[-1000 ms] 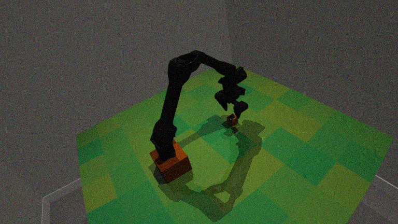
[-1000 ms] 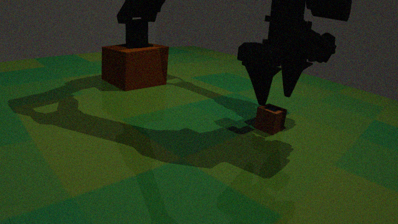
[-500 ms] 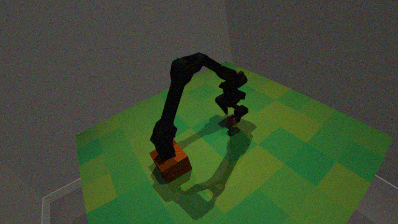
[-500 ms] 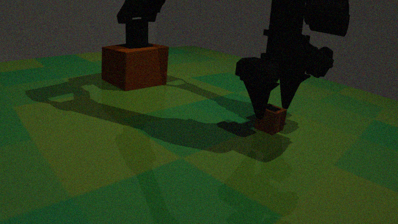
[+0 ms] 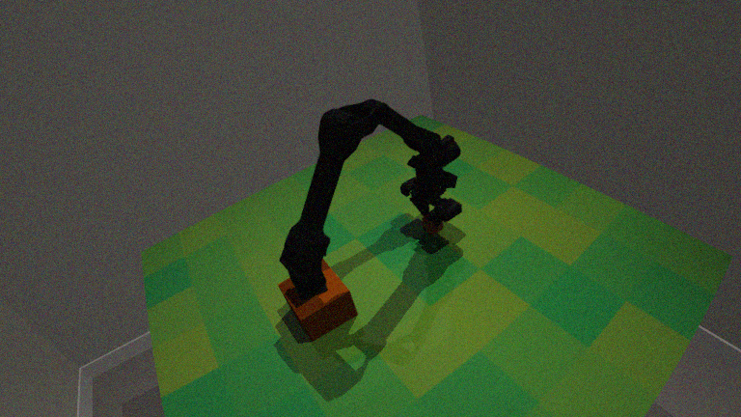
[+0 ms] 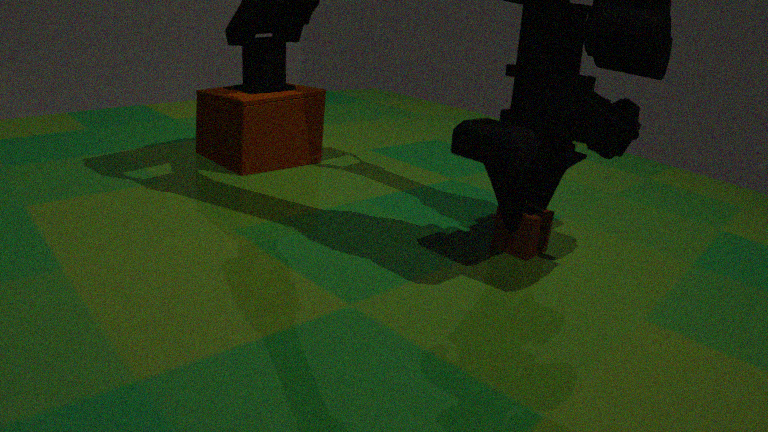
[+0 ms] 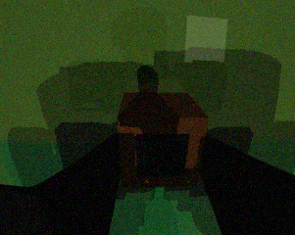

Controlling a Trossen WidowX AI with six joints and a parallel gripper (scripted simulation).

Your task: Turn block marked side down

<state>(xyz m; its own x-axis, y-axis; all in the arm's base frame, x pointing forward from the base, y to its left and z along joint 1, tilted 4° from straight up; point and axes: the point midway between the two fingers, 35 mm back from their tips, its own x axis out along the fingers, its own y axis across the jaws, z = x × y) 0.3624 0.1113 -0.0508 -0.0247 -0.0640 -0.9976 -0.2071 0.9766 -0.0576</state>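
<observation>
My gripper tip is 1 cm below the block.
</observation>
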